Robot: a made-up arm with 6 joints.
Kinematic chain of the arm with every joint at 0, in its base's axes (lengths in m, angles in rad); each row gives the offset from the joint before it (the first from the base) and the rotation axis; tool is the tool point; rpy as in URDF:
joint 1: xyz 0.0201 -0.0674 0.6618 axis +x
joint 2: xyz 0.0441 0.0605 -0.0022 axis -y
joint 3: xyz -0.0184 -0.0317 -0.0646 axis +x
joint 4: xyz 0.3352 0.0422 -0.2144 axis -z
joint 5: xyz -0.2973 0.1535 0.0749 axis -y
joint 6: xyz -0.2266 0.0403 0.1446 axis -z
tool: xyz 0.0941 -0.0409 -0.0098 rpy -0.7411 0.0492 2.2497
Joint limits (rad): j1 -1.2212..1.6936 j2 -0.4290..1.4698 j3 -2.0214..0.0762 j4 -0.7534..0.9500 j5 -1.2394..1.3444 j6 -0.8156..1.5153
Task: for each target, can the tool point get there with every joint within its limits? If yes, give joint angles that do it. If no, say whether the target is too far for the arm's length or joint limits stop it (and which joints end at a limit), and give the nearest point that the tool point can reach.
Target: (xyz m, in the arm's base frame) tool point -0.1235 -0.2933 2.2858
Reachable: no: too far | nearest point 0.1737 -0.1547 1.2892 | short by 1.049 m
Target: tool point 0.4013 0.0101 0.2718
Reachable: yes | joints -0.9700 0.9986 -0.6651 0.7512 0.1529 0.4072
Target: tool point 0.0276 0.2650 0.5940
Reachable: yes | joints 0.1908 0.4511 -0.1247 0.3099 -0.0376 0.5582
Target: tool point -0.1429 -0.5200 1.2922
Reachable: no: joint limits stop it (at a limit: joint 1, joint 2, joint 3, joint 5, joint 6) | nearest point -0.0608 -0.4724 1.0269 | short by 0.282 m
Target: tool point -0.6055 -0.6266 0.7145
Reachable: no: joint limits stop it (at a limit: joint 1, joint 2, joint 6) | nearest point -0.2688 -0.5001 0.6618 | short by 0.364 m
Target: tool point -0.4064 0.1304 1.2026
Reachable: no: joint limits stop it (at a limit: joint 1, joint 2, joint 6) | nearest point -0.2145 0.1337 1.0837 | short by 0.226 m
